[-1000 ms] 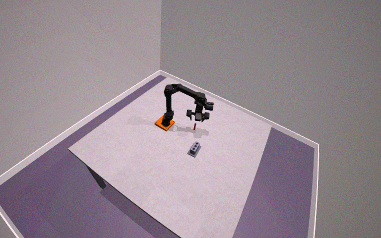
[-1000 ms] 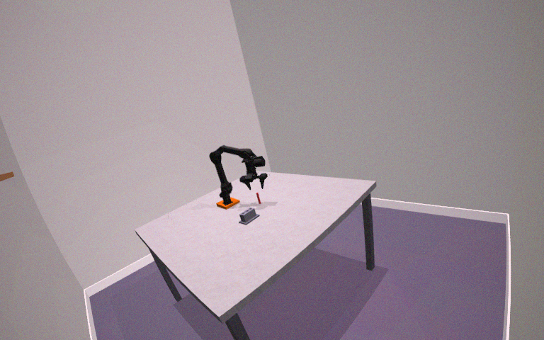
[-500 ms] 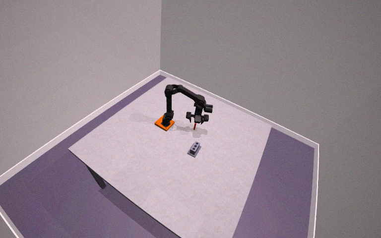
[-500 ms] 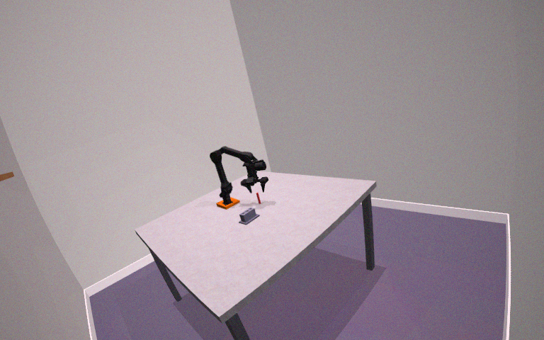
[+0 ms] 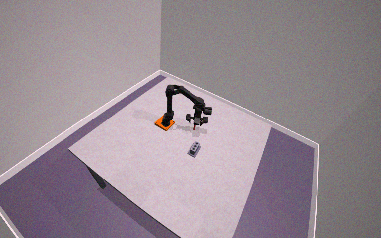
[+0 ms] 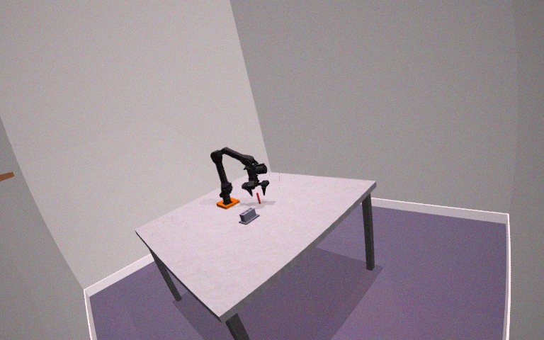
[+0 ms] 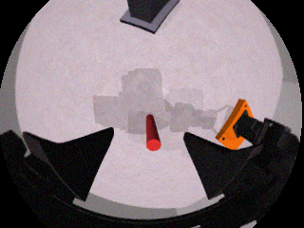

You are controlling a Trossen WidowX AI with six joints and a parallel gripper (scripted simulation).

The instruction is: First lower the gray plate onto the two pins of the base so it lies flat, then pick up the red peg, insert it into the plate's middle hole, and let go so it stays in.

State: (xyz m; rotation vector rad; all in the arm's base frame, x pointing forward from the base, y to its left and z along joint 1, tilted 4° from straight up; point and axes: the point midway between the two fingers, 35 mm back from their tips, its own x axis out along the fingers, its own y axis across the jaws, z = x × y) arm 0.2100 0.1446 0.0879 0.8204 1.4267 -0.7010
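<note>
My gripper tip is 2 cm above the red peg. The rest, counted from my gripper tip: dark flat base 18 cm to the right, 14 cm ahead, 5 cm below; gray plate 18 cm to the right, 14 cm ahead, 1 cm below.
</note>
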